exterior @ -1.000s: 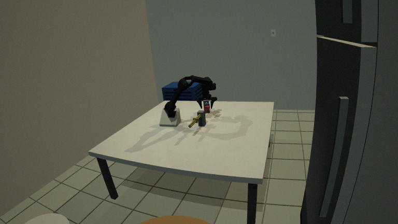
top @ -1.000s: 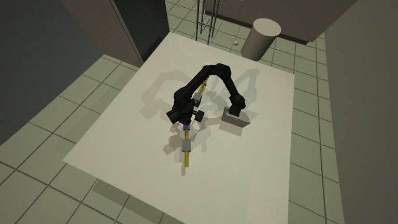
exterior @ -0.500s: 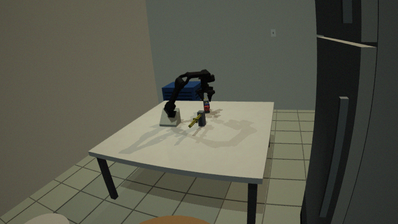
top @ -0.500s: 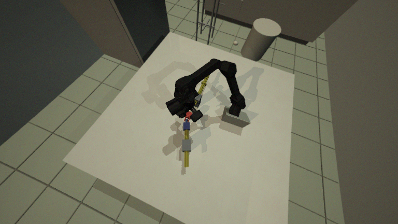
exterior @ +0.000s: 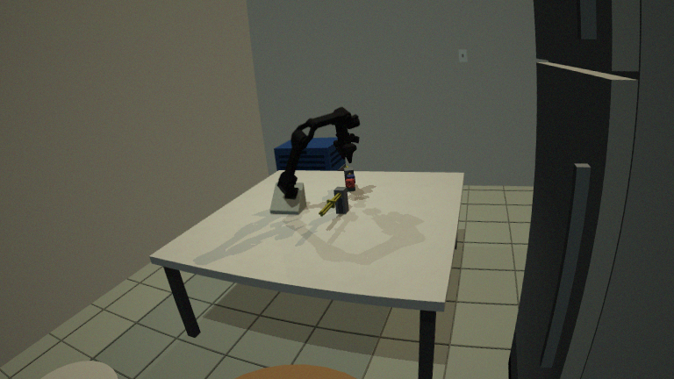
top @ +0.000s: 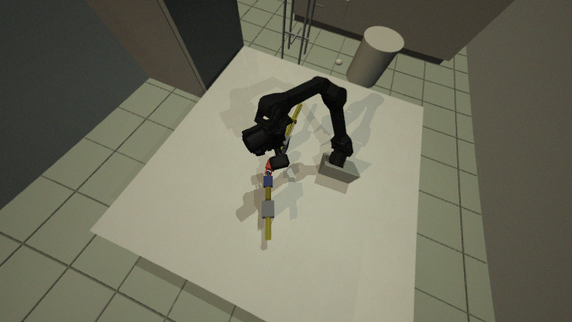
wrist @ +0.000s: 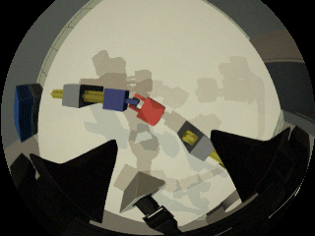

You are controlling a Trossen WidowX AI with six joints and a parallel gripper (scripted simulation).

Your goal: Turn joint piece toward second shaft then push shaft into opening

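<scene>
My gripper tip is now 2 cm to the right of the red square joint piece and 12 cm above it.
</scene>
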